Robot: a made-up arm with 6 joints. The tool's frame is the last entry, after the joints.
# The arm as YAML. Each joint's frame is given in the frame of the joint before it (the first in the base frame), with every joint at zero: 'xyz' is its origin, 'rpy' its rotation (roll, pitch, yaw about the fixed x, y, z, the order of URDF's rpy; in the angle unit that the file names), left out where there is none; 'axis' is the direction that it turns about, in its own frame. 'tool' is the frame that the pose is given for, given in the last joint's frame.
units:
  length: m
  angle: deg
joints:
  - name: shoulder
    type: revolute
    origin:
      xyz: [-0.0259, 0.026, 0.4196]
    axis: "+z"
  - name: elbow
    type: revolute
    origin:
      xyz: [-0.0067, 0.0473, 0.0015]
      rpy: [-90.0, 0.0, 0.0]
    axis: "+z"
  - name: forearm
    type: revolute
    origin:
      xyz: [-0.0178, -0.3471, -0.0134]
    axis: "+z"
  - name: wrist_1
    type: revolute
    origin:
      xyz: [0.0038, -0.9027, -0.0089]
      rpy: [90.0, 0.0, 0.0]
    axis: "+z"
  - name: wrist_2
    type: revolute
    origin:
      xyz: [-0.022, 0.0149, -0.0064]
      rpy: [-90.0, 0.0, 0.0]
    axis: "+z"
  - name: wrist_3
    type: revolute
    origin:
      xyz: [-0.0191, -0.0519, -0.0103]
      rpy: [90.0, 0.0, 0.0]
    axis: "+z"
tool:
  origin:
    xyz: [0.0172, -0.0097, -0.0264]
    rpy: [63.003, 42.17, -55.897]
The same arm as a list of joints. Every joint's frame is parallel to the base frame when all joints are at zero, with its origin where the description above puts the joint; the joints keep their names.
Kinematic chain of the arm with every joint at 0, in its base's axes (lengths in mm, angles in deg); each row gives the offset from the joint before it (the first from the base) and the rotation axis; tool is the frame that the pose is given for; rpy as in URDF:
shoulder: xyz -25.9 26 419.6 axis +z
elbow: xyz -6.7 47.3 1.5 axis +y
forearm: xyz -17.8 -13.4 347.1 axis +y
wrist_1: xyz 3.8 -8.9 902.7 axis +z
wrist_2: xyz -22 14.9 -6.4 axis +y
wrist_3: xyz -19.1 -10.3 51.9 axis +z
tool: xyz 17.2 -9.7 -26.4 rpy 63 42.17 -55.9

